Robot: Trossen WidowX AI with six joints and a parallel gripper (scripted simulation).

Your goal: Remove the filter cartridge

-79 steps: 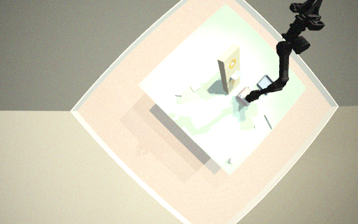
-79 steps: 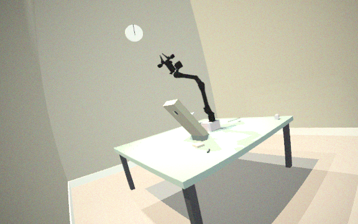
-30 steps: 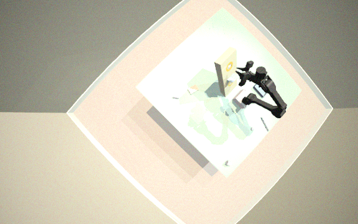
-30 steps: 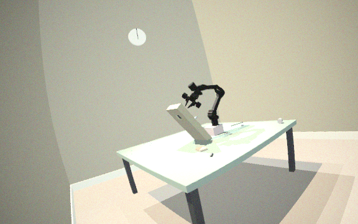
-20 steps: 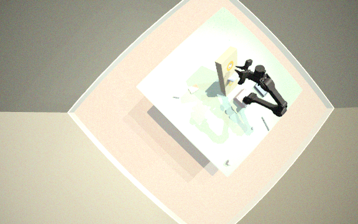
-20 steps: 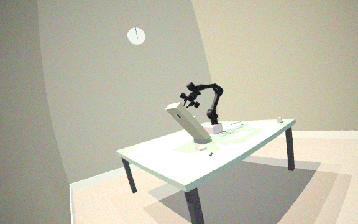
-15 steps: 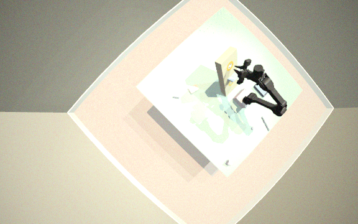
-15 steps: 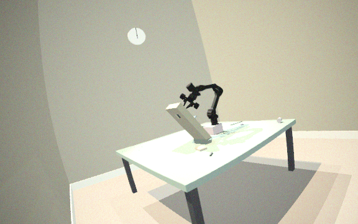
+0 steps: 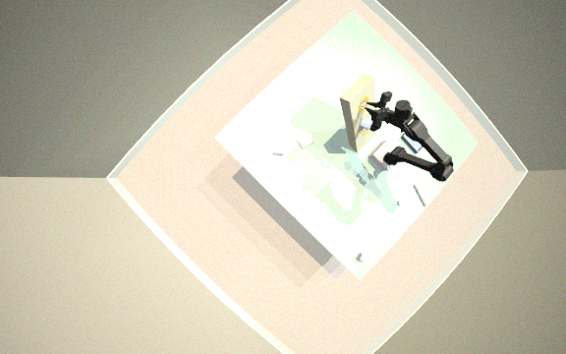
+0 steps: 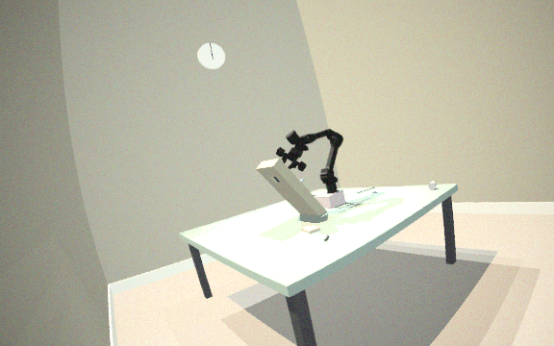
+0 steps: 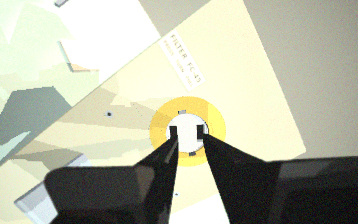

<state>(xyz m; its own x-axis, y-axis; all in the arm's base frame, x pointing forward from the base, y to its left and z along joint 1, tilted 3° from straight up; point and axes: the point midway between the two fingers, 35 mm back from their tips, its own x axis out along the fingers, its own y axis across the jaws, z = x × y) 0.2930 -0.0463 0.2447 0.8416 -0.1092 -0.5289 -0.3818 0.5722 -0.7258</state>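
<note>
The round white filter cartridge lies 20 mm below my gripper tip and 20 mm ahead of it. Round my gripper tip: grey-blue tray 430 mm behind, 280 mm below, 220 mm to the right.
</note>
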